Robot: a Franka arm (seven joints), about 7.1 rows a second.
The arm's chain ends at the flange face. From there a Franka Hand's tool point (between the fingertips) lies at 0.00 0.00 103.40 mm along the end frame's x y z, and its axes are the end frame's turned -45 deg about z.
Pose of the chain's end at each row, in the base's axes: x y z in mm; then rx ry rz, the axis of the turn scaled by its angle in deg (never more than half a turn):
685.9 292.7 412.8 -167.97 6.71 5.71
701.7 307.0 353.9 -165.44 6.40 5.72
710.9 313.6 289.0 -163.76 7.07 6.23
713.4 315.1 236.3 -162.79 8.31 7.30
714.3 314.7 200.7 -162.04 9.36 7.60
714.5 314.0 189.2 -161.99 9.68 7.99
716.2 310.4 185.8 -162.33 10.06 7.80
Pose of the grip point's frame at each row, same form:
679.8 314.1 311.8 -157.29 -57.91 -1.37
695.7 332.8 254.0 -154.98 -57.28 -2.68
704.4 342.3 189.9 -153.67 -56.02 -3.04
705.9 345.4 137.7 -153.08 -54.44 -2.49
706.7 346.3 102.5 -152.77 -53.18 -2.55
706.5 345.6 91.1 -152.77 -52.84 -2.19
708.4 341.4 87.5 -153.24 -52.63 -2.19

